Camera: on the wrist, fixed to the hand. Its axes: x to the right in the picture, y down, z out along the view.
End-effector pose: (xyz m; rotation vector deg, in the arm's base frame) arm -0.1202 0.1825 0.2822 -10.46 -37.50 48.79
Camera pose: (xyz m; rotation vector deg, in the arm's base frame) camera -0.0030 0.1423 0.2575 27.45 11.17 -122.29
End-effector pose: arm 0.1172 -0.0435 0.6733 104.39 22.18 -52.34
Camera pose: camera 0.1047 0.0704 0.6202 14.21 -125.15 49.09
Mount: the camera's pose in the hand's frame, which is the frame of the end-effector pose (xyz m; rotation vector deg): 0.0146 -0.0914 -0.0860 5.70 -36.99 175.77
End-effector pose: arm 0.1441 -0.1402 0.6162 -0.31 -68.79 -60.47
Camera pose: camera 0.1475 -0.2444 0.5448 -89.16 -23.33 103.44
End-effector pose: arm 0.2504 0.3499 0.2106 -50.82 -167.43 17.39
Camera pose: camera 0.1995 0.2980 0.3140 139.56 -42.29 -19.24
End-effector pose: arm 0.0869 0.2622 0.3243 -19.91 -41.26 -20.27
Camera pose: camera 0.1074 0.1420 0.2911 -58.83 -4.77 157.43
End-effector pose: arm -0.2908 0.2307 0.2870 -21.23 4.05 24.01
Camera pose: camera -0.2393 0.1274 0.2357 -17.21 1.98 -157.52
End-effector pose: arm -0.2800 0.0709 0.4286 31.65 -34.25 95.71
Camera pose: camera -0.1954 0.1519 0.3812 10.49 41.60 -68.07
